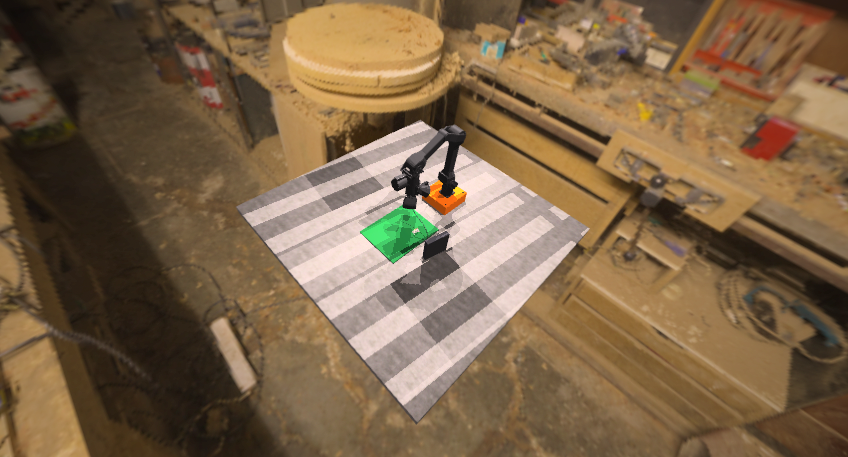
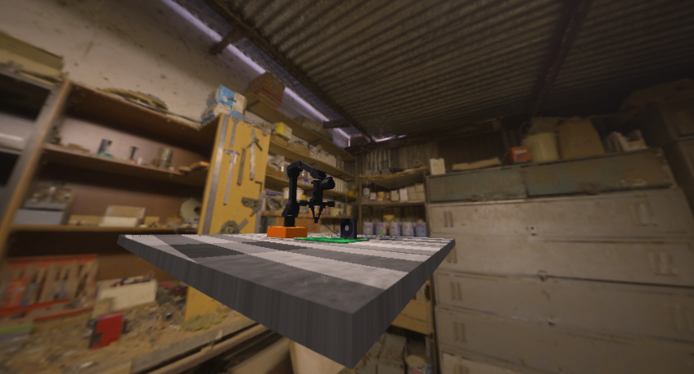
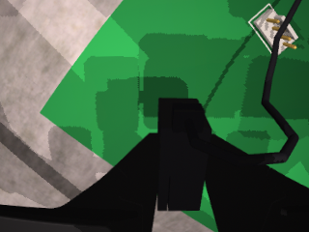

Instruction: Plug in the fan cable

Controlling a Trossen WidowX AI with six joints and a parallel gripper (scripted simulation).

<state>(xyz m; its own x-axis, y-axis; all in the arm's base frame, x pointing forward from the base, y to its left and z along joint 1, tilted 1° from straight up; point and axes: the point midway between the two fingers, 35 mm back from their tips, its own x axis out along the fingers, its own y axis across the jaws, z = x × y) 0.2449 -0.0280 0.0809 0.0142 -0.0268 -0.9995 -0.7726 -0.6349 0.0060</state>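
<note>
Right now my gripper tip is 3 cm short of the white fan header, 8 cm to the right of it and 10 cm above it. From my gripper tip the other things lie so: pale header key: 3 cm ahead, 9 cm to the left, 9 cm below; then green board: 9 cm ahead, 3 cm to the left, 11 cm below; then black fan plug: 1 cm to the right.
</note>
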